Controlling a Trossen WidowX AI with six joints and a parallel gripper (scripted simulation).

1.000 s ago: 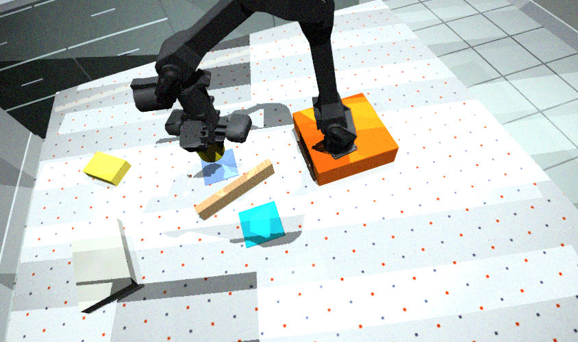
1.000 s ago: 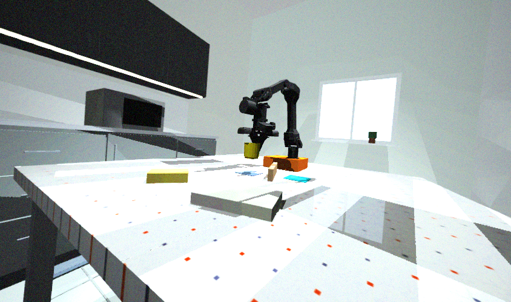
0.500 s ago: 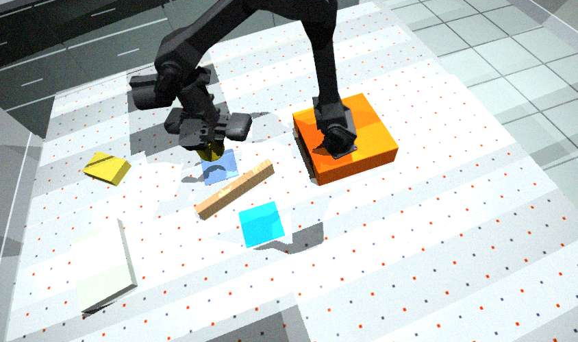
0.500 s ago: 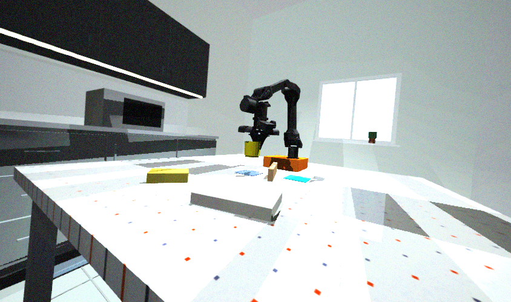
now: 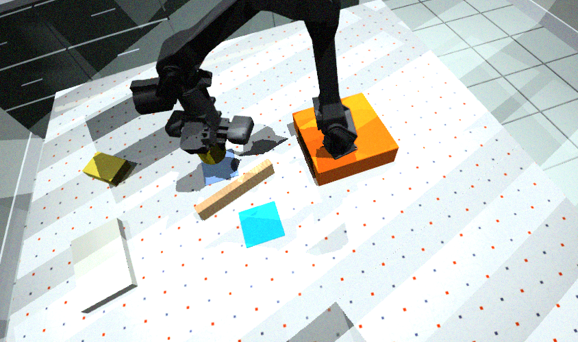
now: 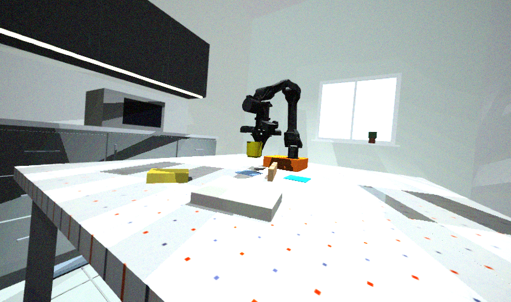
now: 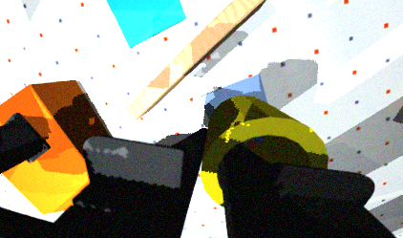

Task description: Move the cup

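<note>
Right now my gripper tip is 30 mm to the left of the blue marble, 30 mm short of it and 20 mm above it. Also, from my gripper tip: blue pad 110 mm below, 30 mm to the right, 30 mm ahead; yellow cup 20 mm to the right, 20 mm ahead; wooden bar 90 mm below, 70 mm to the left, 10 mm ahead.
</note>
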